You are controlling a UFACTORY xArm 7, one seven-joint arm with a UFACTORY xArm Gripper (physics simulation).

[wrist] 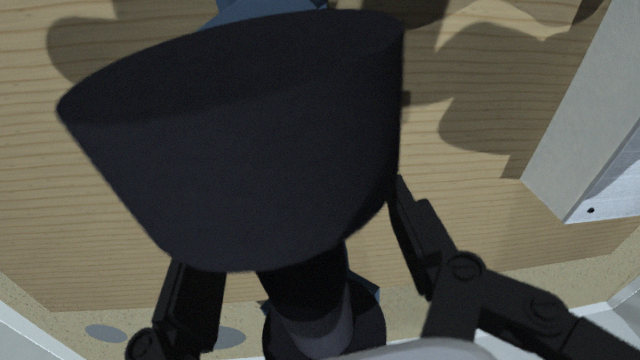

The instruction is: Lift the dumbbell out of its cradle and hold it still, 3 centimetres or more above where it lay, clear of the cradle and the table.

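Places are measured from the arm's base along level axes (x ahead, y left, z up), in millimetres.
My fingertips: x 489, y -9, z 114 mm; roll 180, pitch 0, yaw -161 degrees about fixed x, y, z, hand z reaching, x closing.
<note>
Ahead of a thing's pixels: the offset from my fingertips to its top centre. "spot": to the spot under its first point. Level surfaces: height alone.
The dark dumbbell {spot: dx +10, dy -72, dz +52 mm} (240, 165) fills the middle of the wrist view. Its near weight is large and close to the camera, and its handle runs down to the far weight at the bottom. Small parts of the blue cradle {spot: dx +11, dy -78, dz -56 mm} (265, 12) show past the near weight at the top and beside the far weight. My gripper (296, 227) is open, with one finger on each side of the dumbbell and nothing held. The near weight hides the left fingertip and overlaps the area between the fingers. Whether a finger touches the dumbbell cannot be told.
The wooden table top {dz -220 mm} (470, 200) lies beneath, with dark shadows at upper left and upper right. A pale grey box (575, 115) with a metallic side stands at the right. A speckled floor (530, 285) and white edges show along the bottom.
</note>
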